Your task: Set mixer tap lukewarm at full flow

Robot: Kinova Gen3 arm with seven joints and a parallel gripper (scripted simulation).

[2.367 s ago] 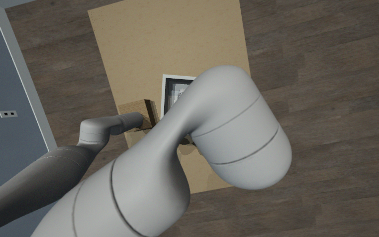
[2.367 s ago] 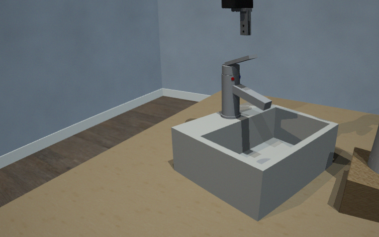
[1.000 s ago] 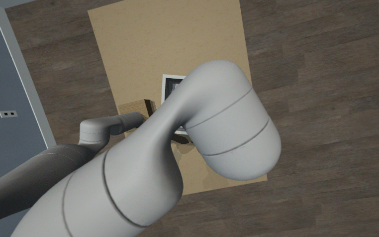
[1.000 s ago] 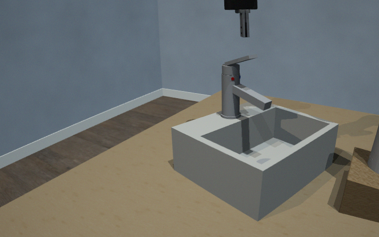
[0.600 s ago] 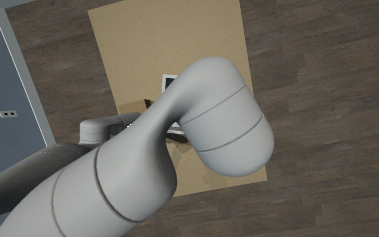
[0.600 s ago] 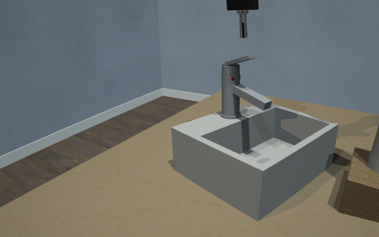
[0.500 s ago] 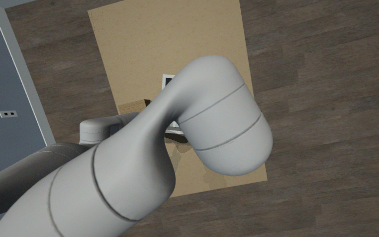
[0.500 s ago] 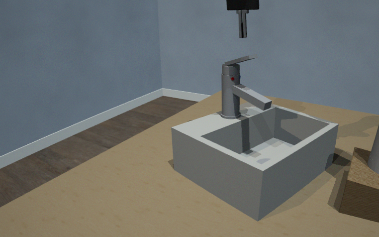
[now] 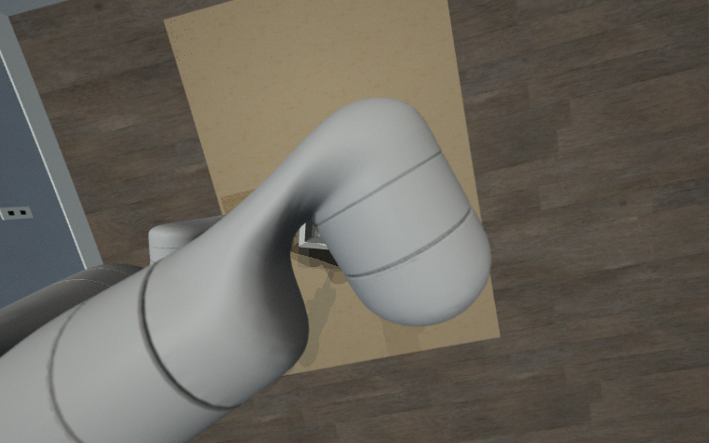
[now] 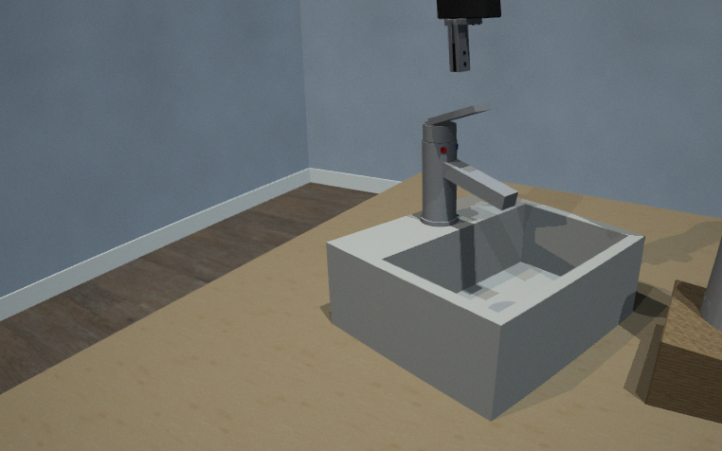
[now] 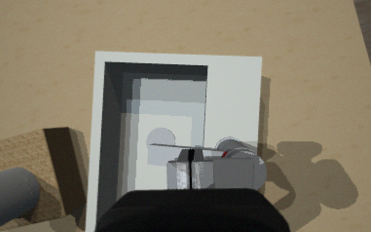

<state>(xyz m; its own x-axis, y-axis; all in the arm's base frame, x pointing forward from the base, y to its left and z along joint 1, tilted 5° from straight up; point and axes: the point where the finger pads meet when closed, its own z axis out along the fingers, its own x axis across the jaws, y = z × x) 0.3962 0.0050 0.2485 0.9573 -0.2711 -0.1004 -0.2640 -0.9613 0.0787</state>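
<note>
Now: the flat lever 80 mm below my hand, 30 mm to the right of it and 10 mm ahead of it. From my hand the other things lie so: grey square sink: 320 mm below, 70 mm behind; grey mixer tap: 130 mm below, 30 mm to the right, 30 mm ahead.
</note>
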